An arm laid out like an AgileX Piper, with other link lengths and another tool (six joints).
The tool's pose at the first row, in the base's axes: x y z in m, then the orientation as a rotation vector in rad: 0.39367 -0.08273 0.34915 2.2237 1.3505 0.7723
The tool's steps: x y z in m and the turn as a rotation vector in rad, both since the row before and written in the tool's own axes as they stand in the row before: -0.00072 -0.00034 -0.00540 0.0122 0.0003 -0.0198; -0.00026 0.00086 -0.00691 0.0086 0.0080 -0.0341; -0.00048 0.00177 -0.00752 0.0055 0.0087 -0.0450; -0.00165 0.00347 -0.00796 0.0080 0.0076 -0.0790; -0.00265 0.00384 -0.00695 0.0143 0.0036 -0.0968; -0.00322 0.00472 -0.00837 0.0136 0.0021 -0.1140
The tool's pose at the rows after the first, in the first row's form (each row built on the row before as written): 0.38966 -0.08285 0.35285 2.2163 1.3788 0.7594; 0.38570 -0.08300 0.35858 2.1928 1.4226 0.7526; 0.38195 -0.08373 0.36531 2.1567 1.4749 0.7443; 0.37884 -0.08614 0.37323 2.0904 1.5597 0.7208; 0.37664 -0.08951 0.38057 2.0091 1.6600 0.6814; 0.37451 -0.09330 0.38972 1.9065 1.7694 0.6334
